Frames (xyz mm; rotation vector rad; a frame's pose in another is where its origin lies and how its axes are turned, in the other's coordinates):
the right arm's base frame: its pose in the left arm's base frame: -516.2 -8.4 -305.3 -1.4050 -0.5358 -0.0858
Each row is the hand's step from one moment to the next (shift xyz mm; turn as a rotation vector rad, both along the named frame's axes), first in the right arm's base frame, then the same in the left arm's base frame.
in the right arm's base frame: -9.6 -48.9 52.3 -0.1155 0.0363 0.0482
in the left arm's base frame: -42.4 38.3 44.2 -0.1029 0.0231 -0.0766
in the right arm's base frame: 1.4 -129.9 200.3 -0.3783 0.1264 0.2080
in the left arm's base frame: -107.6 166.8 132.6 -0.3494 0.1248 -0.2543
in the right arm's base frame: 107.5 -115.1 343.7 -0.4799 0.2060 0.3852
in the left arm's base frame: -52.8 332.7 171.7 -0.4636 0.2819 -0.3560
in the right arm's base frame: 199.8 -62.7 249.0 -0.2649 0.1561 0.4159
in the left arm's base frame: 76.5 275.7 154.9 -0.3024 0.3564 -0.2214
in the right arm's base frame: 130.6 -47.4 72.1 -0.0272 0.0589 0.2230
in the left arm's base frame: 75.3 92.9 101.0 -0.0703 0.2157 -0.0496
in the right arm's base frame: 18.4 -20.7 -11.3 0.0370 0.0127 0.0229
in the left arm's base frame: 12.0 -9.9 25.6 0.0302 0.0335 0.0049
